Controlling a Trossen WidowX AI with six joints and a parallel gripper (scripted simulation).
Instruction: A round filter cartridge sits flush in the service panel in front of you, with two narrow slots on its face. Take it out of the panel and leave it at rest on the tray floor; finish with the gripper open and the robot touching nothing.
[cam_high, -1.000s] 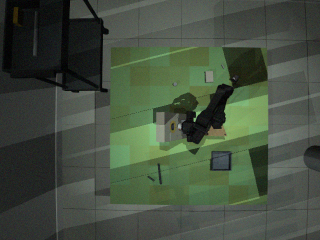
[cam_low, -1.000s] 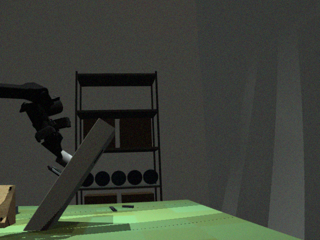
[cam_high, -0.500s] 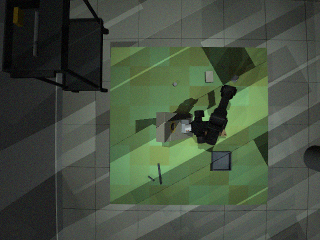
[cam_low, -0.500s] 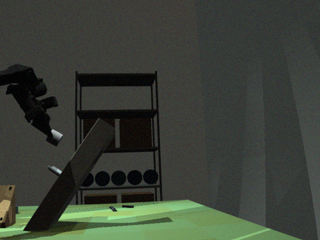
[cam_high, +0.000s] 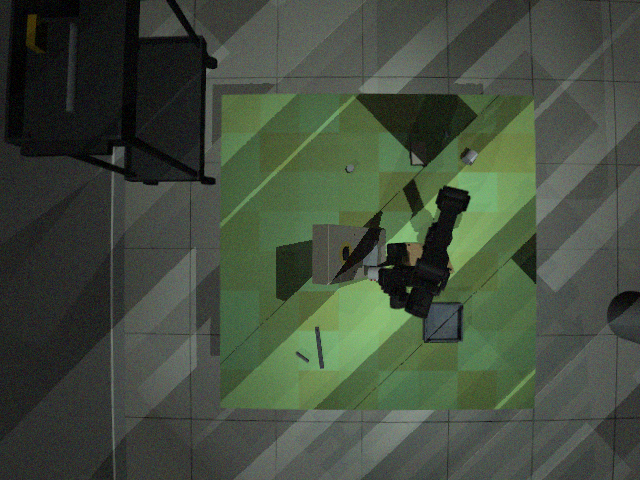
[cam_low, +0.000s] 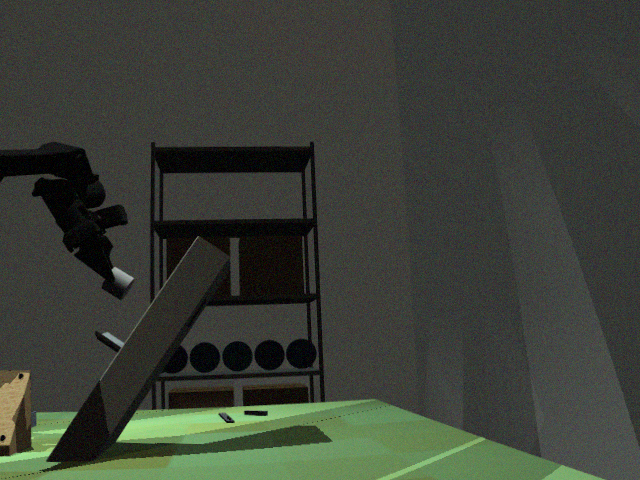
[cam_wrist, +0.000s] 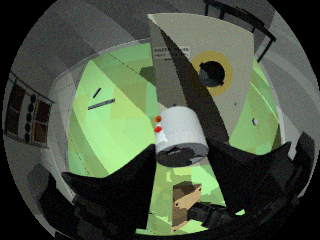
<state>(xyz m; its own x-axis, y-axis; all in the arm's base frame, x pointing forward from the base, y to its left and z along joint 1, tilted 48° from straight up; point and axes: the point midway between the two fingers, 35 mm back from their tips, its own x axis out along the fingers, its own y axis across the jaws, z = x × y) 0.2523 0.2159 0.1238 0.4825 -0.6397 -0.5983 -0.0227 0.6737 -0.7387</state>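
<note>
Right now the grey tray is 30 cm behind my gripper tip, 27 cm below it and 23 cm to the left of it. Round my gripper tip: white block (45 cm to the right, 28 cm below, 23 cm behind); round filter cartridge (right at my gripper tip); grey service panel (11 cm below, 7 cm ahead, 6 cm to the right).
</note>
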